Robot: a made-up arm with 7 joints. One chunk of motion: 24 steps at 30 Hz.
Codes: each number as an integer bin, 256 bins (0 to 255) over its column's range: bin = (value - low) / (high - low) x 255, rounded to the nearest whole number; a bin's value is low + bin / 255 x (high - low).
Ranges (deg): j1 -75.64..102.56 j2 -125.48..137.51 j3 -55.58..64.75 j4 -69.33..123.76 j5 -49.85..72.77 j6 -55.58..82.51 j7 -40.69..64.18
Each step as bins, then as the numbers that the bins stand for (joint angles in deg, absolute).
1 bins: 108 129 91 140 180 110 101
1 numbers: -0.17 7.56 -12.64 36.68 36.71 3.99 0.85
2 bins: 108 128 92 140 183 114 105
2 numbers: -0.17 6.53 -12.17 36.68 38.15 6.15 2.49
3 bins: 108 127 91 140 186 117 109
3 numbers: -0.17 5.50 -12.64 36.68 39.59 7.78 4.14
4 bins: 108 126 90 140 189 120 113
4 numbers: -0.17 4.47 -13.11 36.68 41.03 9.40 5.78
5 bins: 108 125 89 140 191 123 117
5 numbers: -0.17 3.44 -13.58 36.68 41.99 11.03 7.43
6 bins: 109 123 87 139 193 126 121
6 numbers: 0.53 1.37 -14.53 35.92 42.96 12.65 9.07
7 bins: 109 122 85 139 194 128 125
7 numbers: 0.53 0.34 -15.47 35.92 43.44 13.74 10.72
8 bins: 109 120 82 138 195 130 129
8 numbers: 0.53 -1.72 -16.89 35.17 43.92 14.82 12.36
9 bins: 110 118 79 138 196 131 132
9 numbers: 1.23 -3.78 -18.30 35.17 44.40 15.36 13.60
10 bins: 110 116 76 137 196 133 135
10 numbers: 1.23 -5.85 -19.72 34.41 44.40 16.44 14.83
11 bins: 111 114 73 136 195 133 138
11 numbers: 1.93 -7.91 -21.13 33.65 43.92 16.44 16.06
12 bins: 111 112 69 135 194 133 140
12 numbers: 1.93 -9.97 -23.02 32.89 43.44 16.44 16.89
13 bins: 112 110 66 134 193 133 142
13 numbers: 2.63 -12.03 -24.44 32.14 42.96 16.44 17.71
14 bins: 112 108 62 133 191 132 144
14 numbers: 2.63 -14.10 -26.32 31.38 41.99 15.90 18.53
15 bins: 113 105 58 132 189 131 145
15 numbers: 3.33 -17.19 -28.21 30.62 41.03 15.36 18.94
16 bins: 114 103 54 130 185 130 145
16 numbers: 4.03 -19.25 -30.10 29.11 39.11 14.82 18.94
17 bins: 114 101 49 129 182 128 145
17 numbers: 4.03 -21.32 -32.46 28.35 37.67 13.74 18.94
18 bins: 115 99 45 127 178 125 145
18 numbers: 4.72 -23.38 -34.35 26.84 35.74 12.11 18.94
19 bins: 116 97 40 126 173 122 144
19 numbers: 5.42 -25.44 -36.70 26.08 33.34 10.49 18.53
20 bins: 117 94 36 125 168 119 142
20 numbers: 6.12 -28.53 -38.59 25.32 30.93 8.86 17.71
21 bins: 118 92 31 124 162 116 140
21 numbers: 6.82 -30.60 -40.95 24.56 28.05 7.24 16.89
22 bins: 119 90 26 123 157 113 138
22 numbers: 7.52 -32.66 -43.31 23.81 25.65 5.61 16.06
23 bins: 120 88 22 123 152 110 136
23 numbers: 8.22 -34.72 -45.20 23.81 23.24 3.99 15.24
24 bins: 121 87 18 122 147 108 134
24 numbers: 8.92 -35.75 -47.09 23.05 20.84 2.91 14.42
